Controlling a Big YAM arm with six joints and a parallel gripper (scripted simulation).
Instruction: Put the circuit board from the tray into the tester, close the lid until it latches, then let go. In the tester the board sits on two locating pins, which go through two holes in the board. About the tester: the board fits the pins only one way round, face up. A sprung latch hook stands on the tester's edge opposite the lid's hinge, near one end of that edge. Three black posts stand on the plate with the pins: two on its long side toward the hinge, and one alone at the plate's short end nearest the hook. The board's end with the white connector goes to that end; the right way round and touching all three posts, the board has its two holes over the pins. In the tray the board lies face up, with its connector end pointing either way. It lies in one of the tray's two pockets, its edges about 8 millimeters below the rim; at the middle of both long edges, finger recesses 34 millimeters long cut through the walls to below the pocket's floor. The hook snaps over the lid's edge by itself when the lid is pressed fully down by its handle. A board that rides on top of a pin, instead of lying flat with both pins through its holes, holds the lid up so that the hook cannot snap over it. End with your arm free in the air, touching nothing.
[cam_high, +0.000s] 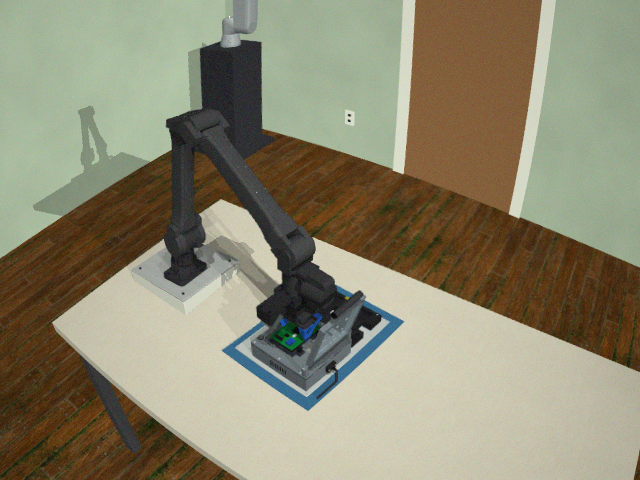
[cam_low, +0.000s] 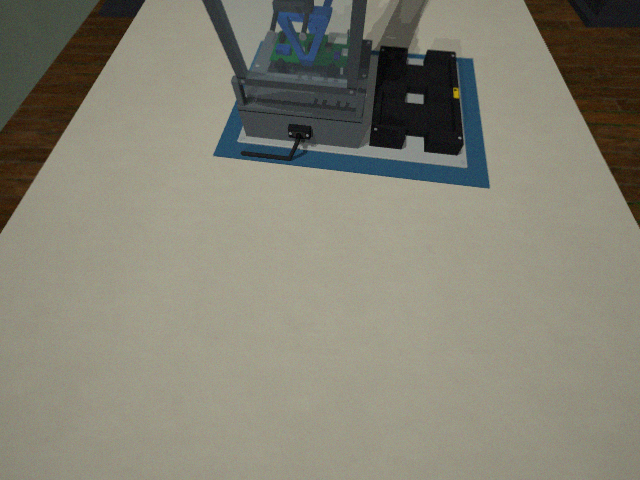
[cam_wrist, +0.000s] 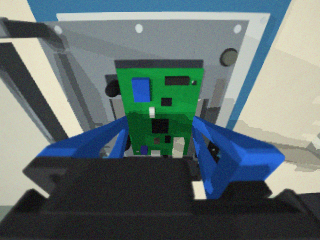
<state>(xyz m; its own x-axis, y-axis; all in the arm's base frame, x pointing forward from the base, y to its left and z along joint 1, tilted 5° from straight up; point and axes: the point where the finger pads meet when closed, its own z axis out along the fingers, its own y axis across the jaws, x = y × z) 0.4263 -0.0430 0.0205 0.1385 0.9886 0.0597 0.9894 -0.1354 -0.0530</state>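
Right now my hand is right at the green circuit board. The rest, counted from my hand: tester lid (120 mm ahead, 100 mm above, 20 mm to the right).
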